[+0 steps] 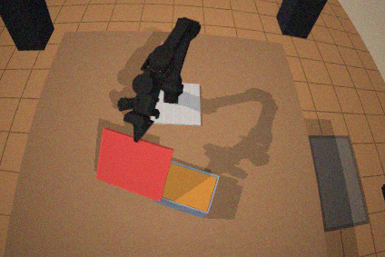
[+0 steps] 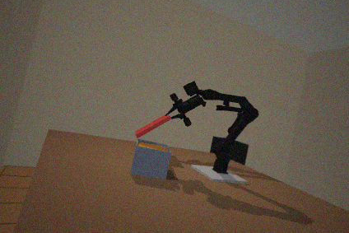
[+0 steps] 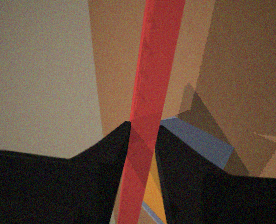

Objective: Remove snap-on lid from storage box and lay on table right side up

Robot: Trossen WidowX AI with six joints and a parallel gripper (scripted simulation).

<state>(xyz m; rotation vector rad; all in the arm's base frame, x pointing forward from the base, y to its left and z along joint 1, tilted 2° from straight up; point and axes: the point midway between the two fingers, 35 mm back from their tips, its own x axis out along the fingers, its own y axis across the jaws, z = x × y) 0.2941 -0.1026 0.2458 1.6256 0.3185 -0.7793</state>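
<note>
My gripper tip is 6 cm short of the lid, 5 cm above it and 1 cm to the left of it. Round my gripper tip: storage box 18 cm below, 17 cm to the left, 10 cm ahead.
</note>
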